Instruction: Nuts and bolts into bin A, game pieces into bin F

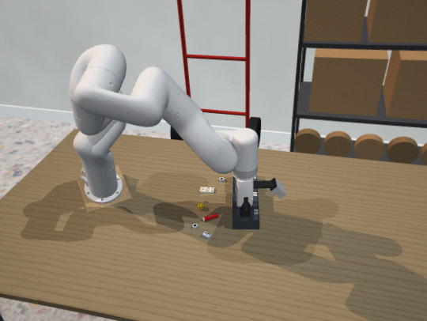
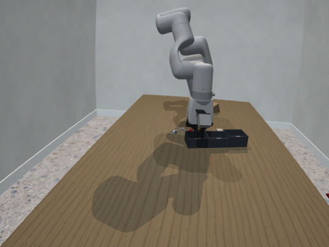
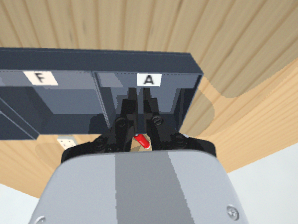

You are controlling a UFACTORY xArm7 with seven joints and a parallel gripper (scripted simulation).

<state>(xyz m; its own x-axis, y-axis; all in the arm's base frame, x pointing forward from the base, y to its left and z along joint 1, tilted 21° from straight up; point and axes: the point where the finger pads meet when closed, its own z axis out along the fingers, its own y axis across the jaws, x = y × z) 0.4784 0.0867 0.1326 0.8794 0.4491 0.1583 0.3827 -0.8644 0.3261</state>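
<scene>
Now: the dark bin 2 cm behind my hand, 7 cm to the left of it and 1 cm below it. From my hand the other things lie so: metal piece 8 cm behind, 12 cm to the right, 3 cm below; yellow die 15 cm behind, 1 cm to the right, 3 cm below; red cylinder 10 cm behind, 4 cm to the right, 3 cm below.
</scene>
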